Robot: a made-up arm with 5 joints.
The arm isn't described. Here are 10 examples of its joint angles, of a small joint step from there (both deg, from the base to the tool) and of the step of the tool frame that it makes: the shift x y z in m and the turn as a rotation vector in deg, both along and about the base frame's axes.
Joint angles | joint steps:
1: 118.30 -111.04 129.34 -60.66 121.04 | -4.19 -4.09 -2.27 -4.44 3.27
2: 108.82 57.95 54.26 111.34 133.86 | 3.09 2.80 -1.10 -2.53 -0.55
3: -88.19 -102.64 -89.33 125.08 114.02 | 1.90 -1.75 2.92 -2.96 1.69
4: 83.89 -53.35 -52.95 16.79 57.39 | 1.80 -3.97 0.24 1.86 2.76
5: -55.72 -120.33 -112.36 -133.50 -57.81 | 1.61 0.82 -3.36 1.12 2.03
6: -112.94 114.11 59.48 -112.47 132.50 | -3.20 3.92 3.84 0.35 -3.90
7: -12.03 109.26 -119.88 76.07 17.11 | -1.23 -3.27 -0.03 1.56 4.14
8: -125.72 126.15 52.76 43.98 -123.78 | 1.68 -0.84 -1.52 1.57 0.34
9: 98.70 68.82 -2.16 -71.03 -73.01 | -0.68 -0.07 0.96 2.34 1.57
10: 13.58 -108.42 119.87 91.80 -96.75 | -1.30 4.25 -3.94 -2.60 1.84
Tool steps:
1: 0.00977 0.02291 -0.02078 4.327 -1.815 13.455
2: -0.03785 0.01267 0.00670 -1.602 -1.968 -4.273
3: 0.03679 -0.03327 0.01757 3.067 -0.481 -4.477
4: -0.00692 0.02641 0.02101 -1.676 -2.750 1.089
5: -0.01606 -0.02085 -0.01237 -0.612 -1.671 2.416
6: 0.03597 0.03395 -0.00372 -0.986 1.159 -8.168
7: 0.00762 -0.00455 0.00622 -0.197 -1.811 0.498
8: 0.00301 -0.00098 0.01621 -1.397 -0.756 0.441
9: -0.02794 -0.01110 0.00384 -0.064 2.401 1.264
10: 0.03793 -0.01850 -0.00753 1.094 2.358 -0.850
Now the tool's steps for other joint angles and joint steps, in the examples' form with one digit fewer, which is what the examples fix.
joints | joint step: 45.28 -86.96 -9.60 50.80 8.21 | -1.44 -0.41 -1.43 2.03 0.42
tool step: -0.0081 -0.0042 0.0164 1.46 -1.43 2.95
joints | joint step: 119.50 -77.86 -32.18 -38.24 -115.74 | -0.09 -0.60 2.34 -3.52 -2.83
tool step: -0.0369 0.0077 -0.0241 2.76 3.08 -3.47
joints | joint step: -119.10 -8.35 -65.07 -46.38 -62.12 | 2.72 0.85 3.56 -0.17 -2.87
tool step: 0.0353 -0.0018 -0.0031 -1.93 -0.48 -9.21
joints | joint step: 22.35 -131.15 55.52 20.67 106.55 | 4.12 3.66 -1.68 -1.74 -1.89
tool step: 0.0159 -0.0124 -0.0178 -0.20 2.48 -5.46
